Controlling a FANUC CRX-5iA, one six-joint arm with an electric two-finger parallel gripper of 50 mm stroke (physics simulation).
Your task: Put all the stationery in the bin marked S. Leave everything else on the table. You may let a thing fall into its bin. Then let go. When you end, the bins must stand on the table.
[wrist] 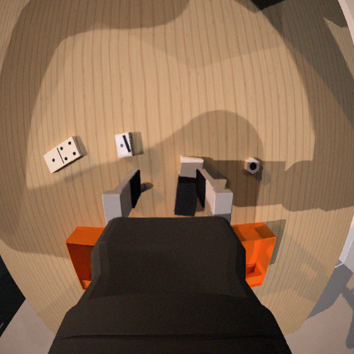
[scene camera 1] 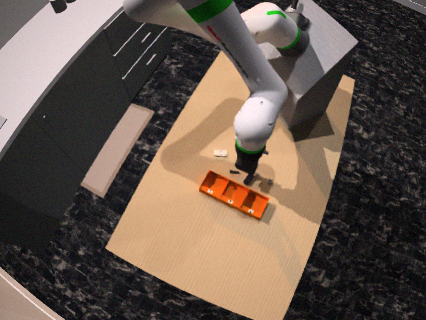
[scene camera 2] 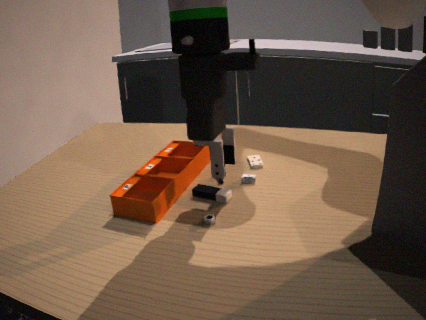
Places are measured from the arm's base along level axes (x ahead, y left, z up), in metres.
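Where they show: gripper, fingertip midpoint: (scene camera 2: 224,169); arm's base, origin of the base link: (scene camera 1: 292,40).
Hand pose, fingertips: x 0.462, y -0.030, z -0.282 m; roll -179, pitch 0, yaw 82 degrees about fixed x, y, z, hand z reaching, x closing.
Note:
Things, the pixels of their top centre, and the offset from my fingertips. "spot": a spot on its surface instead.
- eraser, middle of its top: (scene camera 2: 211,189) dx +0.019, dy +0.019, dz -0.029 m
- small metallic sharpener, middle of its top: (scene camera 2: 248,175) dx -0.038, dy -0.042, dz -0.031 m
- orange three-compartment bin row, surface spot: (scene camera 2: 134,207) spot: dx +0.125, dy +0.111, dz -0.018 m
- white domino, middle of its top: (scene camera 2: 255,159) (scene camera 1: 220,152) dx -0.041, dy -0.125, dz -0.035 m
- hex nut, middle of its top: (scene camera 2: 209,217) (scene camera 1: 269,180) dx +0.007, dy +0.098, dz -0.034 m
- dark bolt, middle of its top: (scene camera 1: 234,170) dx +0.016, dy -0.045, dz -0.029 m
My gripper (scene camera 1: 249,178) (scene camera 2: 224,171) (wrist: 167,180) is open and empty, pointing down above the table. In the wrist view an eraser (scene camera 2: 205,192) (wrist: 186,196), black sleeve and white end, lies below it, near the right finger. A small metallic sharpener (scene camera 2: 248,179) (wrist: 124,144) lies beyond the left finger in the wrist view; I cannot make it out in scene camera 1. An orange three-compartment bin row (scene camera 1: 219,197) (scene camera 2: 134,207) (wrist: 79,256) stands on the table beside the gripper. Its white labels are too small to read; the gripper body hides its middle in the wrist view.
A white domino (scene camera 1: 220,153) (scene camera 2: 255,161) (wrist: 63,154) lies past the sharpener. A hex nut (scene camera 1: 270,182) (scene camera 2: 209,219) (wrist: 252,165) lies on the eraser's other side. A dark bolt (scene camera 1: 234,172) (wrist: 145,187) lies by the left finger, partly hidden in the wrist view.

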